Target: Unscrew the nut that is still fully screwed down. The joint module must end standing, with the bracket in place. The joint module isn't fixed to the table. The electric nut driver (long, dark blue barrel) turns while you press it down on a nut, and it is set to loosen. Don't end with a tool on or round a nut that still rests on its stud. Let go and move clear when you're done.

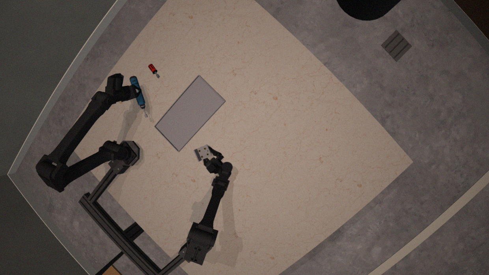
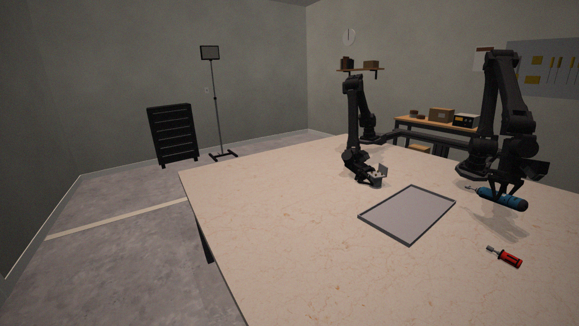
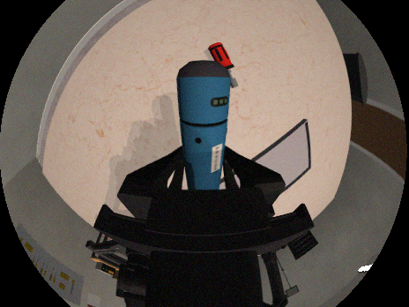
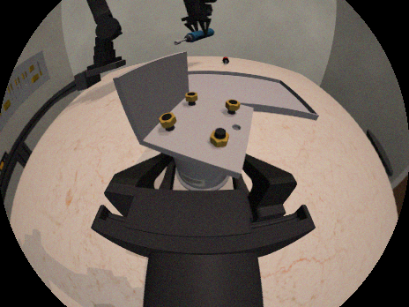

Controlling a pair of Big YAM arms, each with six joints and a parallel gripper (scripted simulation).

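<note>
My right hand is 10 mm below the joint module. Also, from my right hand: flat grey tray: 240 mm to the left, 50 mm ahead, 20 mm below; red-handled screwdriver: 580 mm to the left, 50 mm ahead, 10 mm below; grey bracket: 50 mm above.
</note>
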